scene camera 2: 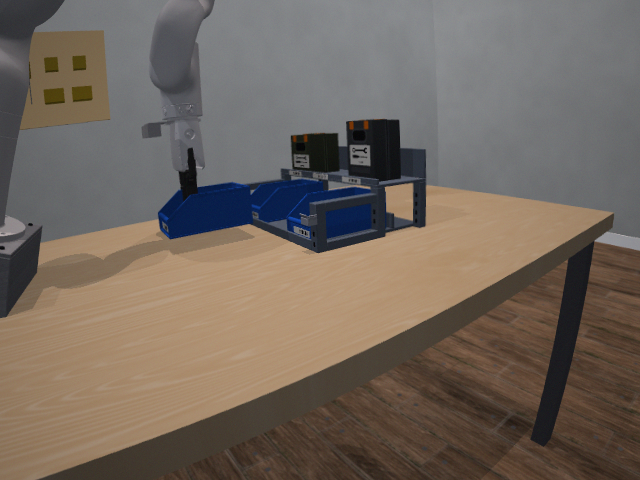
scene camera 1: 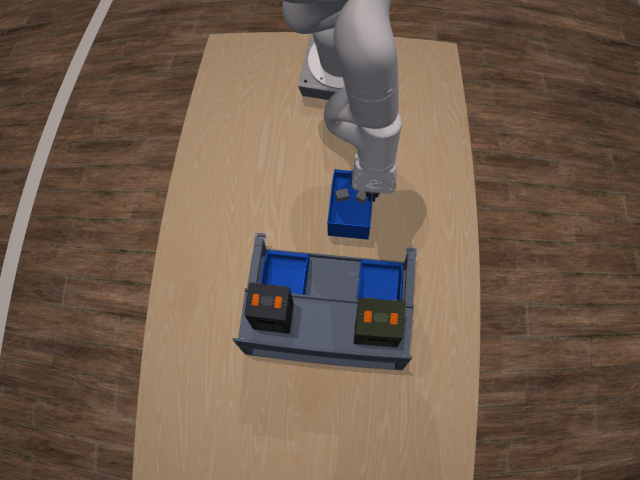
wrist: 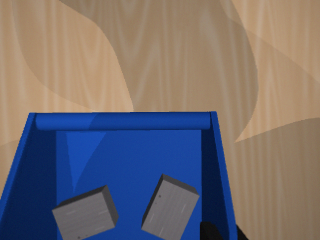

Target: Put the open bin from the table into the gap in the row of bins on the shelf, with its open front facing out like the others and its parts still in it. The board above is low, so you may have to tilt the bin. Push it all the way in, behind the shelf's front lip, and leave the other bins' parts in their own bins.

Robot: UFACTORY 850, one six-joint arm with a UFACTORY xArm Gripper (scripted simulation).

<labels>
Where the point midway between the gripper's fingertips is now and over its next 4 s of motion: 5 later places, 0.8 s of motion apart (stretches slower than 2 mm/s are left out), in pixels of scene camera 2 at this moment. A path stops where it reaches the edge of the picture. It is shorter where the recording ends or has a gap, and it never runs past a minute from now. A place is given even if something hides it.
My gripper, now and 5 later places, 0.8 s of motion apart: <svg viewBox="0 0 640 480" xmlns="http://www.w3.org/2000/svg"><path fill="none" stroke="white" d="M190 204L191 206L193 206L206 204L213 203L211 203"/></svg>
</labels>
